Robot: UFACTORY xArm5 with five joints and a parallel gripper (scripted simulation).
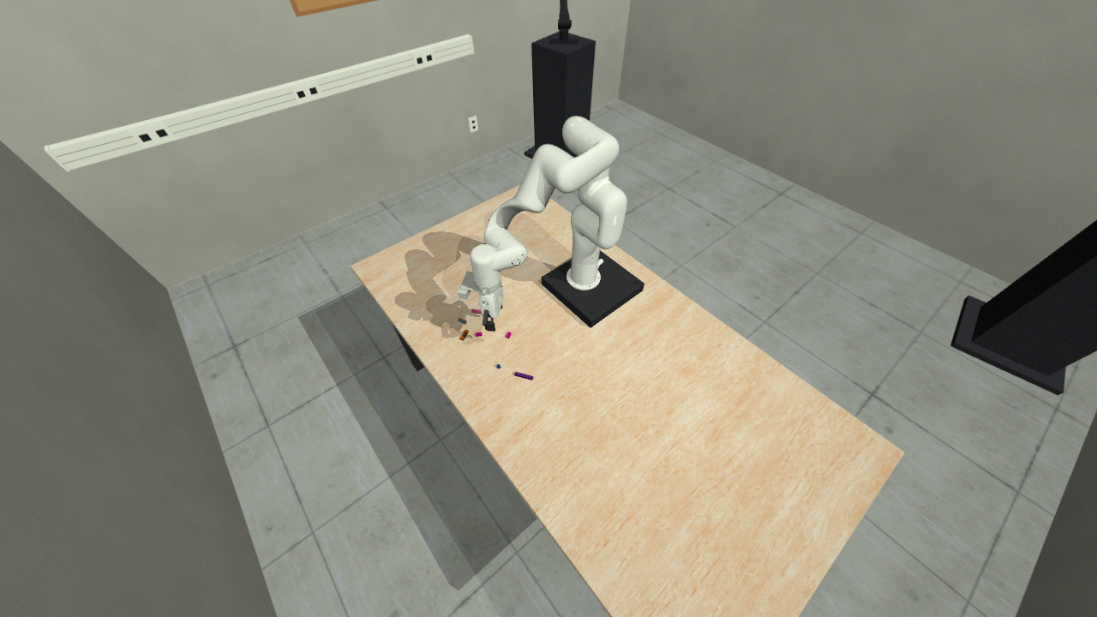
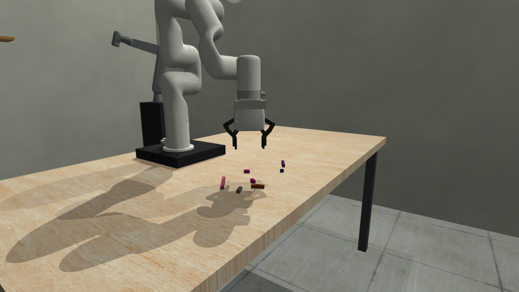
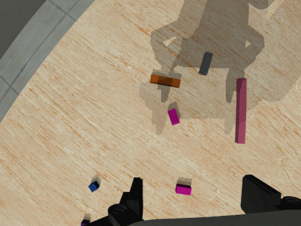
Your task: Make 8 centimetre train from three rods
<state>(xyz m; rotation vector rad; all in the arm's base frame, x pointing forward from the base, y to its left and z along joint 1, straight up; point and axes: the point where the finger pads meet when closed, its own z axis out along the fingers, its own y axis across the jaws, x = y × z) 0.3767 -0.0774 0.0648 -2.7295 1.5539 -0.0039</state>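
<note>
Now: hand 100 mm above the orange rod, 90 mm to the left of it and 70 mm short of it. Also, from my hand: grey rod (140 mm to the right, 100 mm below, 40 mm ahead); pink rod (110 mm to the right, 100 mm below, 40 mm behind); blue rod (100 mm below, 90 mm to the left, 80 mm ahead).
</note>
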